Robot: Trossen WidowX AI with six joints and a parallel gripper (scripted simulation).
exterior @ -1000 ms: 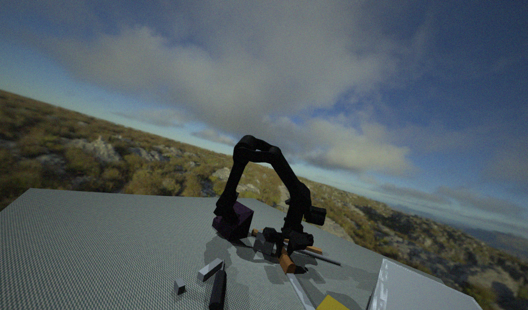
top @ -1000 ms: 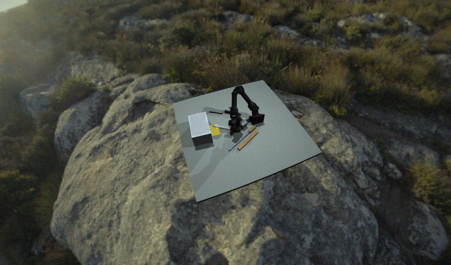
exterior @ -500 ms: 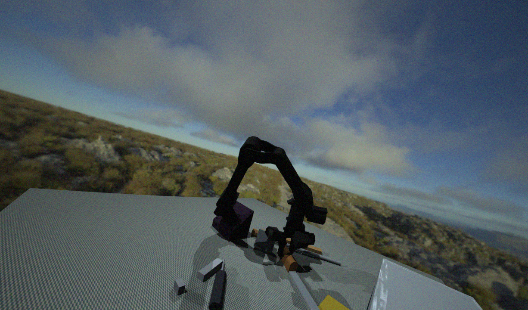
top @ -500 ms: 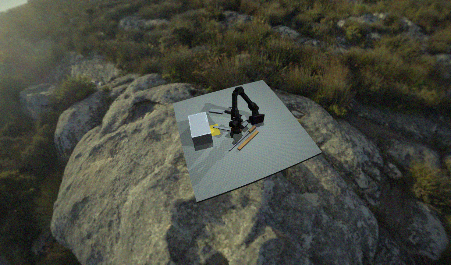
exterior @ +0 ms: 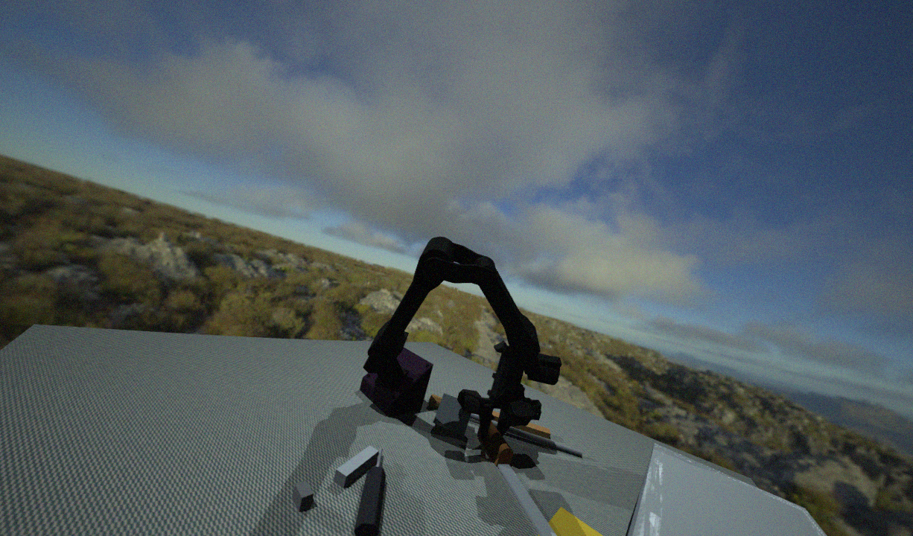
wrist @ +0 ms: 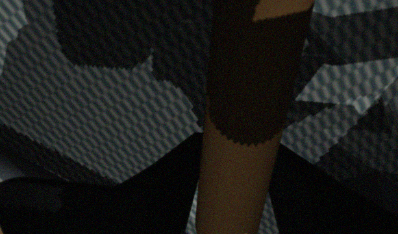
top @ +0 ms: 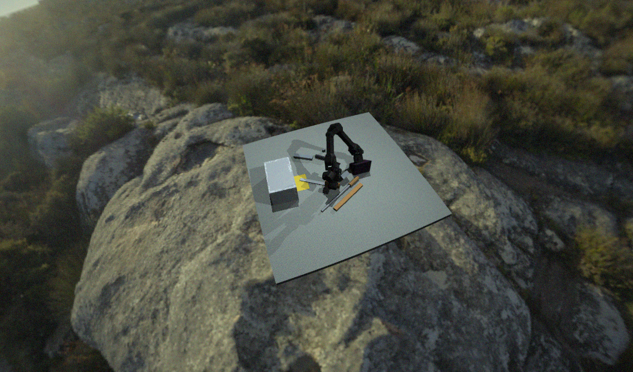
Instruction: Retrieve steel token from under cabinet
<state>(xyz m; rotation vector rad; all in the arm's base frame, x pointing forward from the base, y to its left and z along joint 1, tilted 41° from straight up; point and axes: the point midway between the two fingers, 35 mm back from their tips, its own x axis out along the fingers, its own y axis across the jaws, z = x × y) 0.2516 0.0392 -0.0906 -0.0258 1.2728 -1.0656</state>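
Now: gripper tip 13 cm to the right of the wooden stick and 5 cm past it. From my gripper tip the other things lie so: grey bar: 28 cm to the right, 9 cm behind; then grey block: 9 cm behind, 3 cm to the right, 3 cm above; then small grey cube: 38 cm to the right, 8 cm behind.
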